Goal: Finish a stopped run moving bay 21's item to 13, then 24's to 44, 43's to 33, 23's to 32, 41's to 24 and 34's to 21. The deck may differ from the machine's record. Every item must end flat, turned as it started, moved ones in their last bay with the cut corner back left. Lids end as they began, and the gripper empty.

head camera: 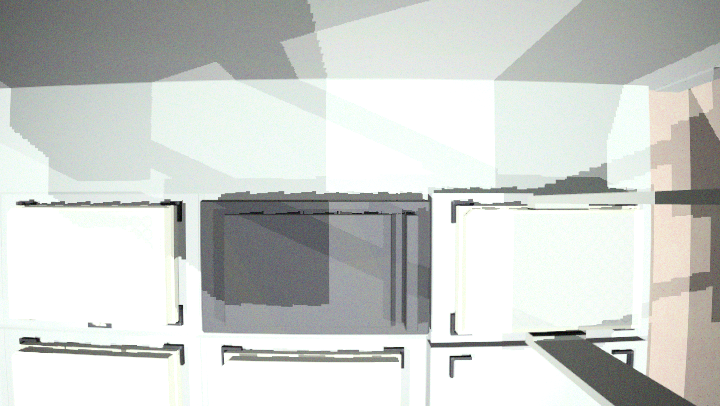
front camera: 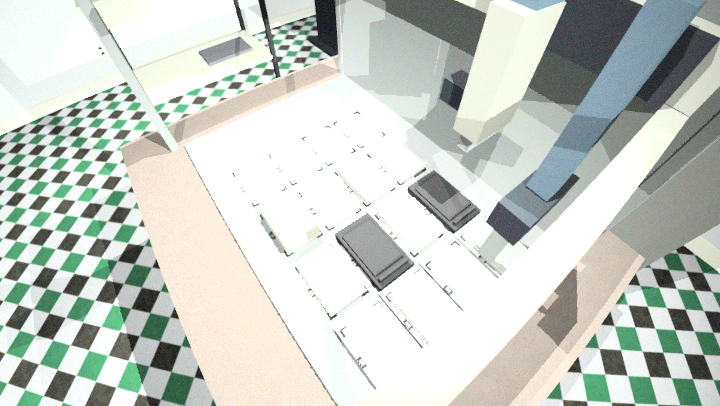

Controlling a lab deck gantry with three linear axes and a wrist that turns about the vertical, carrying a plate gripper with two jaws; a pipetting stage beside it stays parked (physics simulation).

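Frame: origin at the robot's base, x down, y left, z ahead, level; metres.
Seen in the pictures: gripper, between the fingertips: (head camera: 552, 269) (front camera: 497, 245); robot's base, origin of its link: (front camera: 233, 173).
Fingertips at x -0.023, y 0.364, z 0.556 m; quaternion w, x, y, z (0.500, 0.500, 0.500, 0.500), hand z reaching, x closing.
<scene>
Offsets run from my fingertips to a thing's top centre. "*": to the spot under its first point.
A pale plate {dx -0.006, dy +0.000, dz +0.000 m} (front camera: 481, 252) (head camera: 564, 272) lies flat in bay 44, cut corner at the back left. My gripper (front camera: 504, 250) (head camera: 557, 269) is lowered over it. Its jaws meet the plate's two long edges and look shut on it; the far jaw is mostly hidden in the front view. A dark grey item {dx -0.008, dy +0.001, dz -0.160 m} (front camera: 443, 199) (head camera: 302, 267) stands in bay 43, another dark item {dx -0.008, dy -0.213, dz -0.160 m} (front camera: 375, 249) in bay 23. Pale plates lie in bay 33 {* dx +0.008, dy -0.119, dz -0.148 m} (front camera: 410, 229) (head camera: 312, 383), bay 13 {* dx +0.008, dy -0.324, dz -0.152 m} (front camera: 332, 282) and bay 24 {* dx -0.006, dy -0.236, dz -0.009 m} (front camera: 415, 310). Bay 34's corner brackets {* dx +0.007, dy -0.145, dz -0.065 m} (front camera: 428, 263) (head camera: 452, 365) show without an item.
Pale plates stand in bay 42 {* dx +0.009, dy -0.009, dz -0.311 m} (front camera: 398, 163) (head camera: 90, 267) and bay 32 {* dx +0.009, dy -0.114, dz -0.316 m} (front camera: 365, 181) (head camera: 95, 383). A taller pale item {dx -0.019, dy -0.321, dz -0.328 m} (front camera: 289, 229) stands in bay 12. The parked pipetting stage (front camera: 489, 75) hangs behind the deck. A long pale gantry beam (front camera: 569, 247) crosses the right side.
</scene>
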